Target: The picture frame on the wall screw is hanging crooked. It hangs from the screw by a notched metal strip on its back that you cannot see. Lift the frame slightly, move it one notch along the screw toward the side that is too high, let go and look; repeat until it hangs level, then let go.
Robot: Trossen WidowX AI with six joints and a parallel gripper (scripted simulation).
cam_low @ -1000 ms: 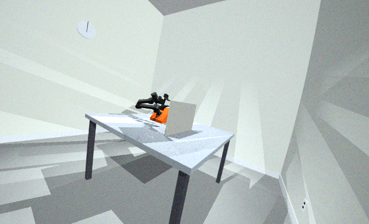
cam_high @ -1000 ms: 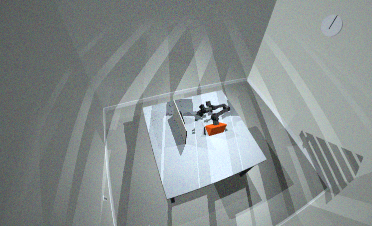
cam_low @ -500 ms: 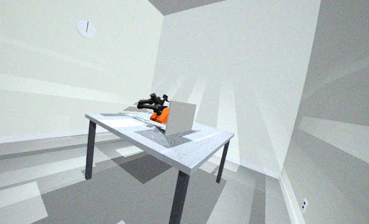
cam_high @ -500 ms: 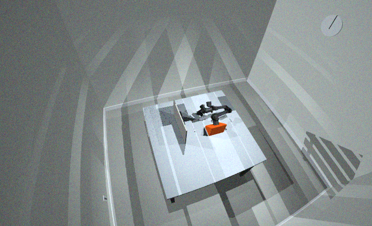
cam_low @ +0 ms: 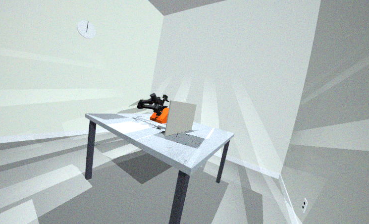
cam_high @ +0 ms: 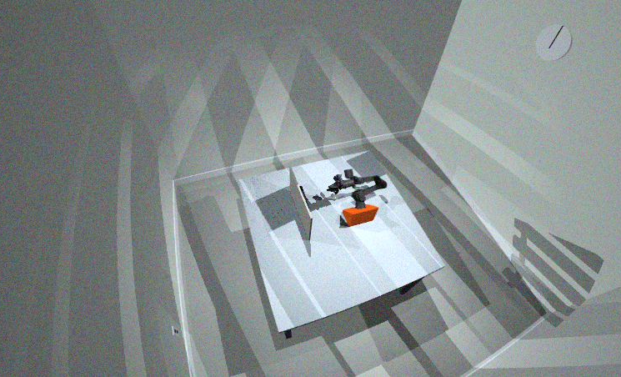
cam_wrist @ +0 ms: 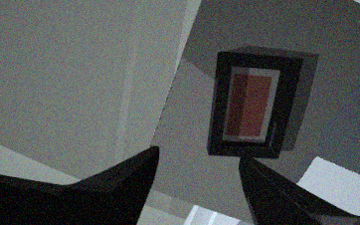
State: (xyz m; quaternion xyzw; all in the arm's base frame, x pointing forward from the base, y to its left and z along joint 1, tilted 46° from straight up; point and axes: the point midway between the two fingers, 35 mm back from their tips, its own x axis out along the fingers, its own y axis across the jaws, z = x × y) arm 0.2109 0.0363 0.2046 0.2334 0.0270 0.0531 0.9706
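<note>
The picture frame lies 19 cm ahead of my gripper tip and 9 cm below it. Round my gripper tip: wall panel: 20 cm ahead, 2 cm to the left, 10 cm below.
</note>
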